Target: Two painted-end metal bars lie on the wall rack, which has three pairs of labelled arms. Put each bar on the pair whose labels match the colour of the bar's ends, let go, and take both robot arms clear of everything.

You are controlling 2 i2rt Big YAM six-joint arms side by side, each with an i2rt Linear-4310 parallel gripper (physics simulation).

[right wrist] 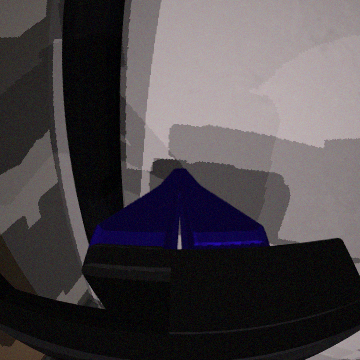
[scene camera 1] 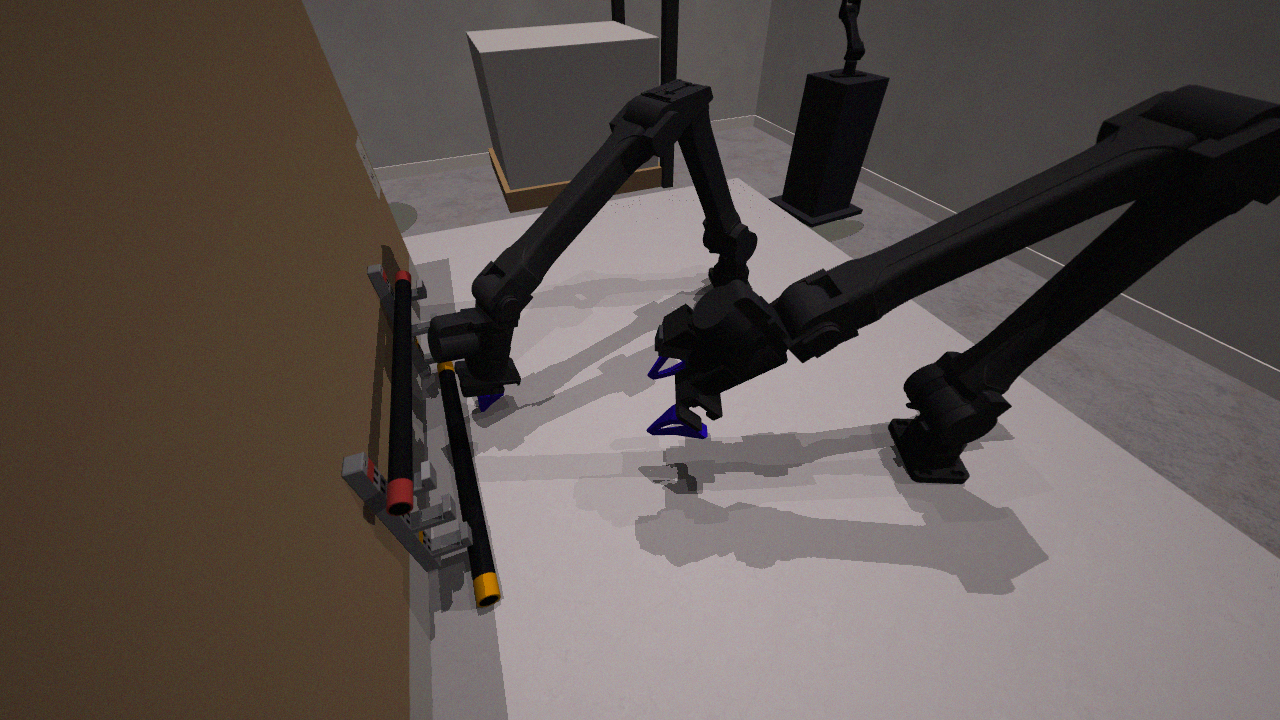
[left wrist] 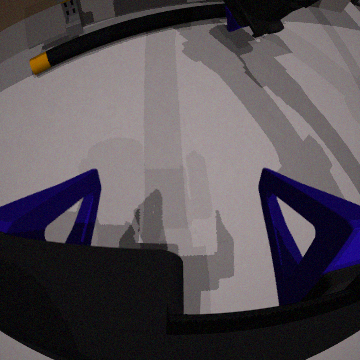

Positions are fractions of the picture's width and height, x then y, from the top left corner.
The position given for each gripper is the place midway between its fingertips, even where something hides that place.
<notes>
In view: the left gripper (scene camera 1: 0.51,0.56), the right gripper (scene camera 1: 0.38,0.57), a yellow-ended bar (scene camera 1: 0.38,0.82), a red-ended bar (scene camera 1: 0.31,0.70) and a brown wall (scene camera 1: 0.16,0.48).
The yellow-ended bar is seen too in the right wrist view (right wrist: 0.25,0.12) and in the left wrist view (left wrist: 0.25,0.11). The left gripper is seen too in the left wrist view (left wrist: 0.50,0.49). The right gripper shows as well in the right wrist view (right wrist: 0.50,0.49). The right wrist view misses the red-ended bar: it is out of frame. The left wrist view misses the red-ended bar: it is out of frame.
</notes>
